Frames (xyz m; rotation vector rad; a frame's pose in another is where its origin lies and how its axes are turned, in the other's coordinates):
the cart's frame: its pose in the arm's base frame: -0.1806 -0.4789 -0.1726 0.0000 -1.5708 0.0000
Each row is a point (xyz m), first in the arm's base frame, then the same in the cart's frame.
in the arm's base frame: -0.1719 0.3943 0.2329
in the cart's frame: 0.4055 0.8732 -0.0087
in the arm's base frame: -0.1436 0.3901 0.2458
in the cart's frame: 0.4184 0.8690 -0.0370
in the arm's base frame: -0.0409 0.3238 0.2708
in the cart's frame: 0.4434 0.8027 -0.1397
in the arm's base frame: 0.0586 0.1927 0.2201
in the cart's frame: 0.3927 0.6716 -0.2392
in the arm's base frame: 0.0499 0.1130 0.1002
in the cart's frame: 0.2728 0.5919 -0.2305
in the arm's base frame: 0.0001 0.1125 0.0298
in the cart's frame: 0.2024 0.5914 -0.1807
